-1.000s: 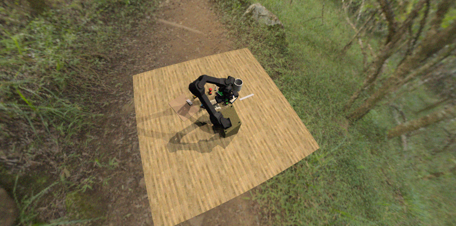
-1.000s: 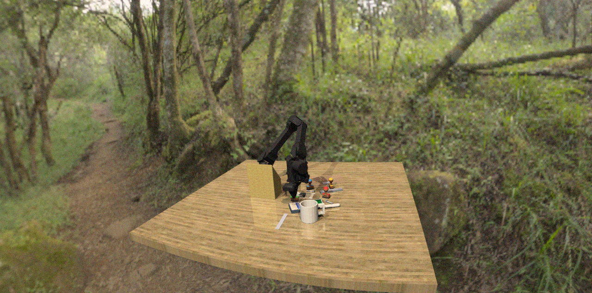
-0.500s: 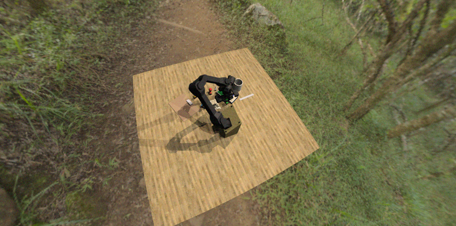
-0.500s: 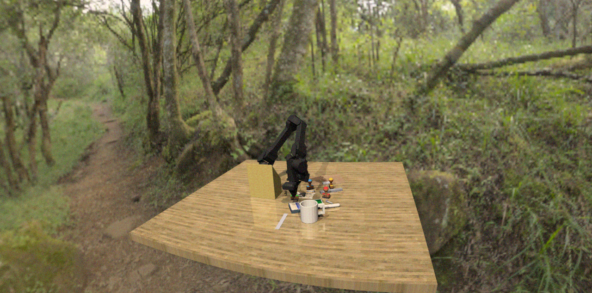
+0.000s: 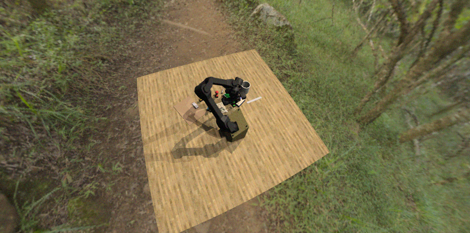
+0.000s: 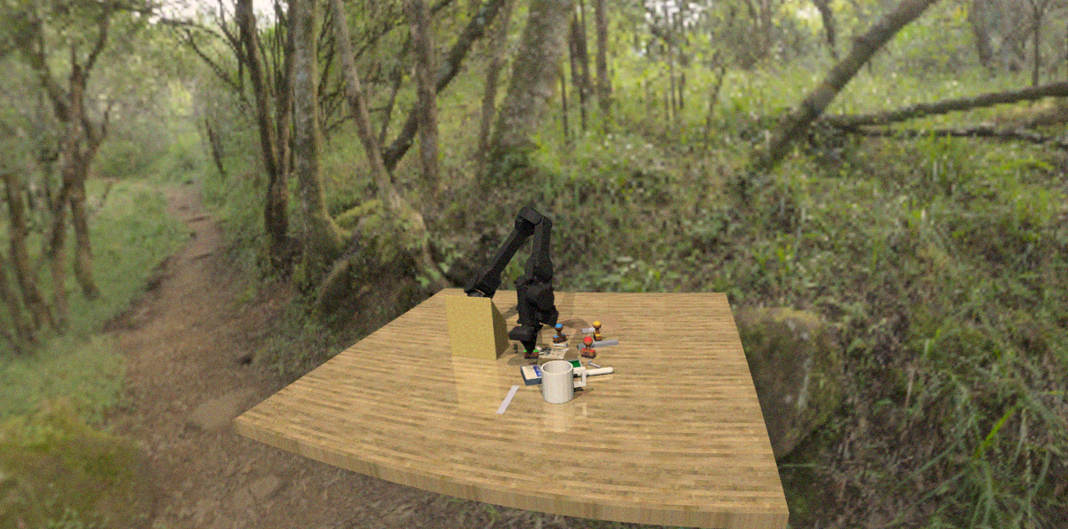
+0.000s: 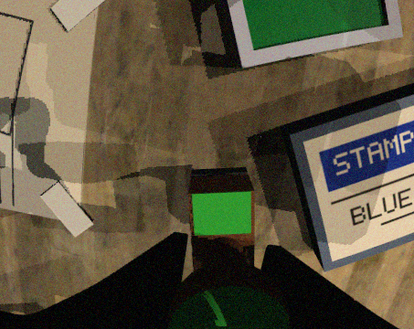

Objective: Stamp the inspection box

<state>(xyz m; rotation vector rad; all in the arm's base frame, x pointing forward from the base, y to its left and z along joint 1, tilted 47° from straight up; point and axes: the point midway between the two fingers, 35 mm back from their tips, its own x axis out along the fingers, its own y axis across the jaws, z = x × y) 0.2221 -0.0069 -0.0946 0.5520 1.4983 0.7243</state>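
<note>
Now: gripper tip 110 mm short of the green ink pad and 40 mm above it. Also, from my gripper tip: green-knobbed stamp (right at my gripper tip); tin labelled stamp pad blue (70 mm to the right, 30 mm below, 30 mm ahead); taped card (100 mm to the left, 50 mm below, 20 mm ahead).
</note>
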